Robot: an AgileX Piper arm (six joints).
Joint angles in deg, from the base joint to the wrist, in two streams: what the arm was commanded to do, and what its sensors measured. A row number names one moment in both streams.
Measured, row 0:
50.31 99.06 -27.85 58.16 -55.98 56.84
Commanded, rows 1 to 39:
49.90 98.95 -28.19 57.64 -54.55 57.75
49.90 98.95 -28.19 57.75 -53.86 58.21
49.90 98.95 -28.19 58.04 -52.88 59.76
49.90 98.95 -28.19 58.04 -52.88 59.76
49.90 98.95 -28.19 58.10 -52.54 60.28
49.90 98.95 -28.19 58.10 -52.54 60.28
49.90 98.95 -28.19 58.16 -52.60 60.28
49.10 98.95 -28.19 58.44 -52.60 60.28
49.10 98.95 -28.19 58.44 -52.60 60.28
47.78 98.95 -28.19 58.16 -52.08 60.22
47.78 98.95 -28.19 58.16 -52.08 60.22
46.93 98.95 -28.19 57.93 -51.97 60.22
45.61 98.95 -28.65 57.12 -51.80 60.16
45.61 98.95 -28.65 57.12 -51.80 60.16
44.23 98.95 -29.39 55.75 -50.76 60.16
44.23 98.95 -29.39 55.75 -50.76 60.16
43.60 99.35 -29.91 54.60 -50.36 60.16
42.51 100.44 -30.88 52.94 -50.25 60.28
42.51 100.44 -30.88 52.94 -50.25 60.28
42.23 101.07 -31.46 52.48 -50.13 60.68
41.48 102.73 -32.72 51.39 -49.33 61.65
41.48 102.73 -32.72 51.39 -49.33 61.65
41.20 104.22 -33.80 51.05 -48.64 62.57
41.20 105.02 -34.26 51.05 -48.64 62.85
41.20 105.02 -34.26 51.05 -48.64 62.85
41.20 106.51 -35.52 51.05 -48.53 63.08
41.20 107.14 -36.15 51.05 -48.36 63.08
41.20 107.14 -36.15 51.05 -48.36 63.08
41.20 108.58 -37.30 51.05 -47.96 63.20
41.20 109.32 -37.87 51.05 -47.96 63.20
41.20 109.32 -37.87 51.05 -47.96 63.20
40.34 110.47 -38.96 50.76 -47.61 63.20
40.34 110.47 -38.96 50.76 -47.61 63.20
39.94 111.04 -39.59 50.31 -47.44 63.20
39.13 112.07 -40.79 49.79 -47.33 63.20
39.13 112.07 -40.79 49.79 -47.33 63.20
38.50 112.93 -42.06 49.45 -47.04 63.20
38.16 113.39 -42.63 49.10 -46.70 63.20
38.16 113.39 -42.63 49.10 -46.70 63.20
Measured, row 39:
39.13 112.47 -40.97 50.48 -47.44 62.91
